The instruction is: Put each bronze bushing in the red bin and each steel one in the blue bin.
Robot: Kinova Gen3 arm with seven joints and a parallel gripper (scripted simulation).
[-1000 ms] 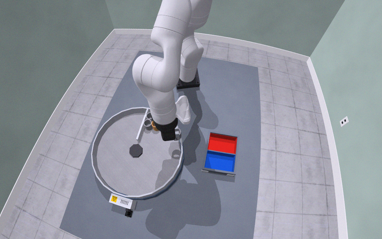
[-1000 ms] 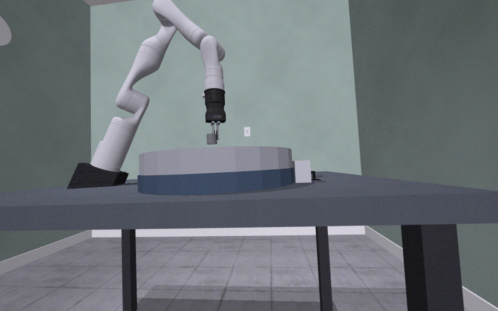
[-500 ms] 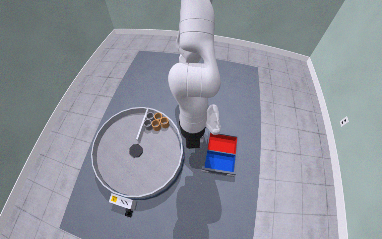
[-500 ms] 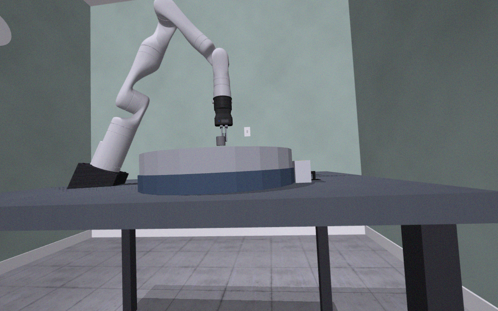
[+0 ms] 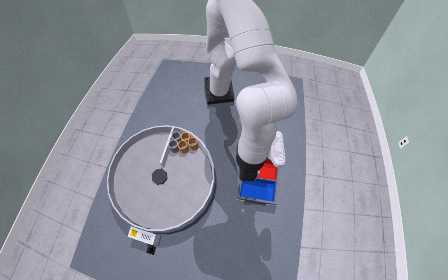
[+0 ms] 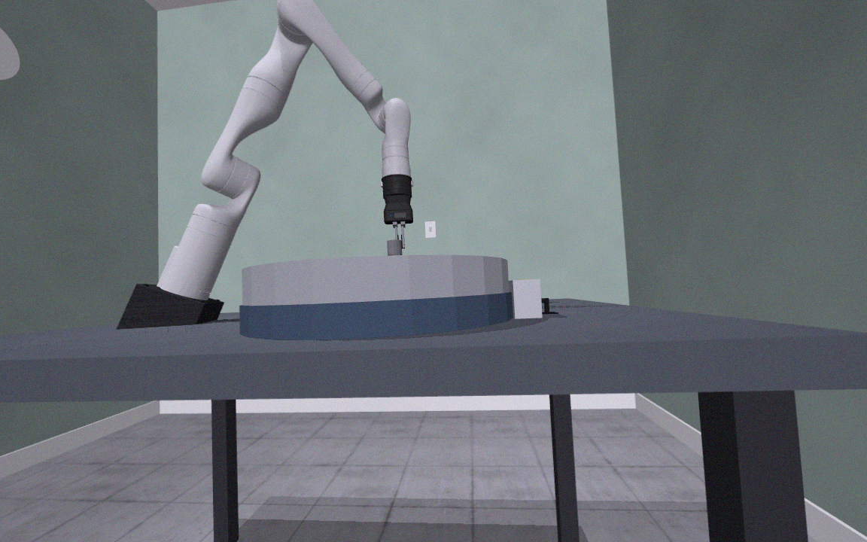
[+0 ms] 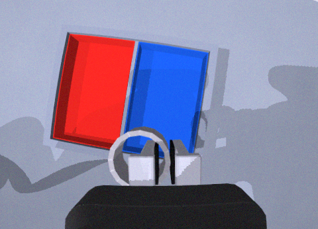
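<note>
My gripper is now 5 cm past the grey tray, 4 cm to the right of it and 16 cm above it. The rest, counted from my hand: turntable: 6 cm ahead, 33 cm to the right, 13 cm below.
</note>
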